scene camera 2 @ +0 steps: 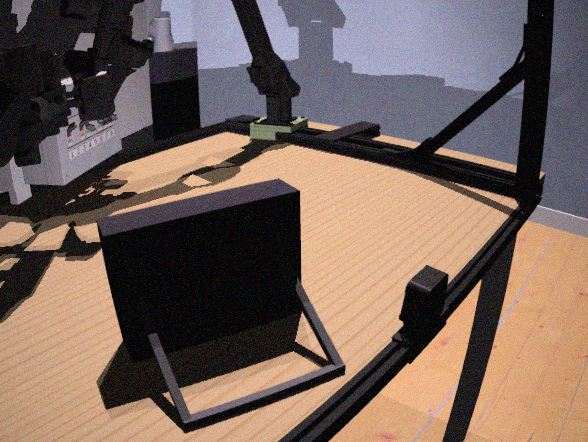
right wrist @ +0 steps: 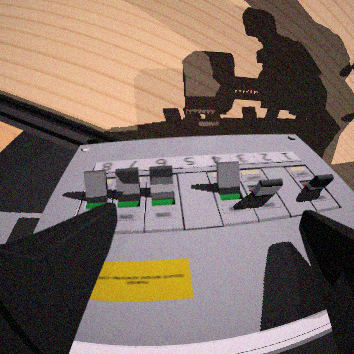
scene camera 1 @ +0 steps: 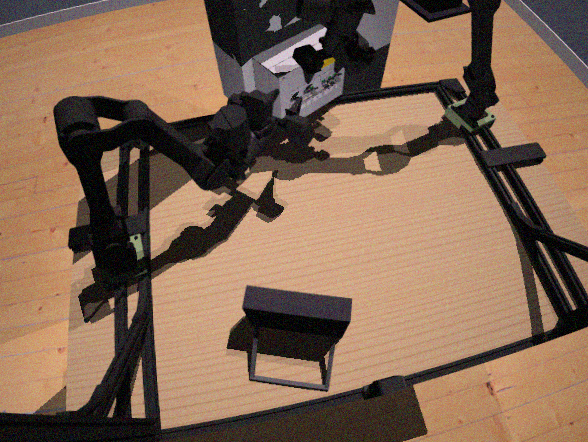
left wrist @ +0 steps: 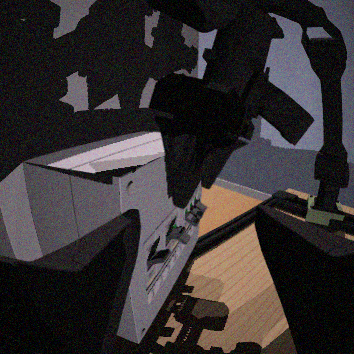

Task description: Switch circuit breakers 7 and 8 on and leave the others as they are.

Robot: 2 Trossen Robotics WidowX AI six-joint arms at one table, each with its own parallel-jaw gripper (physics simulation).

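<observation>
The grey breaker panel stands against the dark cabinet. In the right wrist view, breaker 8's lever and breaker 7's lever stand upright in line with breaker 6's lever, each with green at its base. Breaker 4's lever also shows green. A lever near numbers 2 and 3 and breaker 1's lever tilt the other way, with red. My right gripper is open and empty above the panel, left finger close to lever 8. My left gripper is partly open and empty beside the panel.
A yellow warning label is on the panel. The dark cabinet is behind it. A black screen on a stand stands on the wooden table. Black rails edge the table. My right arm hangs over the panel, near my left gripper.
</observation>
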